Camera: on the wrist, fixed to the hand. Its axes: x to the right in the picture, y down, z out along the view.
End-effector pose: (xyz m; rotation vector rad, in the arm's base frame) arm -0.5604 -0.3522 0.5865 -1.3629 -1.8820 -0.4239
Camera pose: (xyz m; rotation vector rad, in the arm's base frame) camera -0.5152 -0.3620 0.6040 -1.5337 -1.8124 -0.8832
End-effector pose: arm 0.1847 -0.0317 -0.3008 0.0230 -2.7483 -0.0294
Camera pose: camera 0.1978 0.0025 -0.2675 -0.0381 -2.6093 -0.5507
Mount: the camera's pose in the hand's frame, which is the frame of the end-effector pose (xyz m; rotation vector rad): 0.0000 0.0348 -0.0352 -0.3855 0.0866 -0.0308
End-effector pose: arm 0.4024 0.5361 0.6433 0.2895 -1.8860 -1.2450
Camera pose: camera 0.4370 0.5300 0.6782 0.1624 -1.5340 -1.5578
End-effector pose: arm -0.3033 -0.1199 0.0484 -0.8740 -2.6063 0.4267
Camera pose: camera -0.2705 -0.0874 0.0662 -0.9429 -2.6588 -0.1275
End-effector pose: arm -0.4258 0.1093 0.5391 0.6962 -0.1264 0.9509
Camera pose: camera -0.4599 0.1437 0.5288 0.3005 -0.2153 0.8931
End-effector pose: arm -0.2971 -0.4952 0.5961 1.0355 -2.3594 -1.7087
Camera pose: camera -0.2996 -0.5185 0.6397 1.0531 -1.8660 -1.9768
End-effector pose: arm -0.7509 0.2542 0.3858 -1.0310 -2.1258 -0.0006
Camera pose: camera -0.7053 0.2669 0.4002 -1.1916 -2.1070 -0.4779
